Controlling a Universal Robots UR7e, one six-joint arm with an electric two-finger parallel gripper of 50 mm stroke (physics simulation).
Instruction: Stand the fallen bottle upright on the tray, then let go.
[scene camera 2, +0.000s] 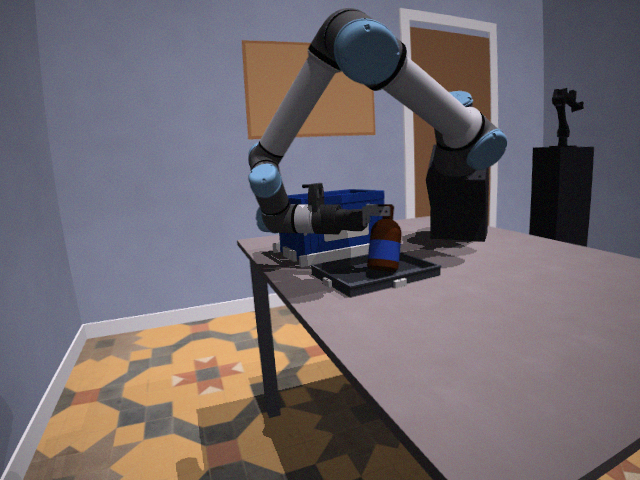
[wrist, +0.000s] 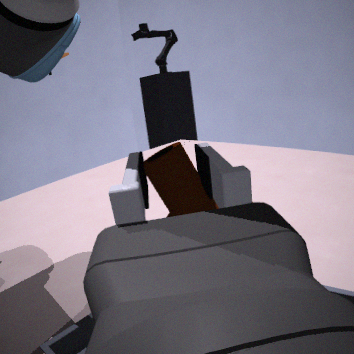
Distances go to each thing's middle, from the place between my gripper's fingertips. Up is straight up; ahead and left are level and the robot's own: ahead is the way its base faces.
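Brown bottle (wrist: 170, 170), from my hand: 7 cm below, 2 cm to the left, 2 cm ahead. Blue crate (scene camera 2: 312, 243), from my hand: 27 cm to the right, 11 cm ahead, 7 cm below. Dark grey tray (scene camera 2: 351, 276), from my hand: 14 cm below, 5 cm ahead, 1 cm to the left. White rail (scene camera 2: 305, 260), from my hand: 17 cm to the right, 14 cm below, 7 cm ahead.
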